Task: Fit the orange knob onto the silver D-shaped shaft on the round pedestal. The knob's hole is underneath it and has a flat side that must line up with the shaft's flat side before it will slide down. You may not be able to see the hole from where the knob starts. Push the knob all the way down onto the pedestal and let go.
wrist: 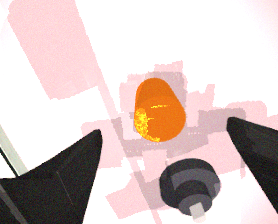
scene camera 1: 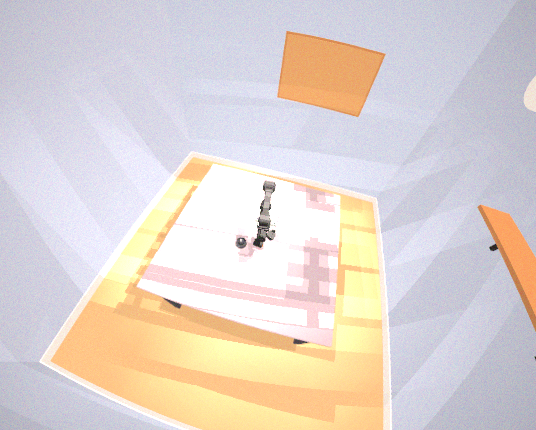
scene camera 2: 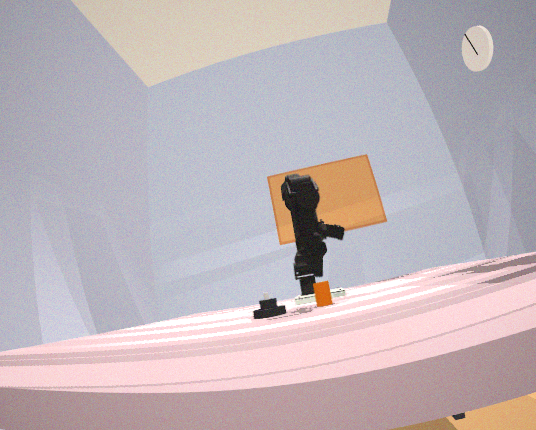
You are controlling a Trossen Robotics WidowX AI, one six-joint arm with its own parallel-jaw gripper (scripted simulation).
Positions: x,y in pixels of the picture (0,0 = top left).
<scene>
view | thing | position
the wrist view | my gripper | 163,129
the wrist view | orange knob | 159,116
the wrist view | round pedestal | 191,183
</scene>
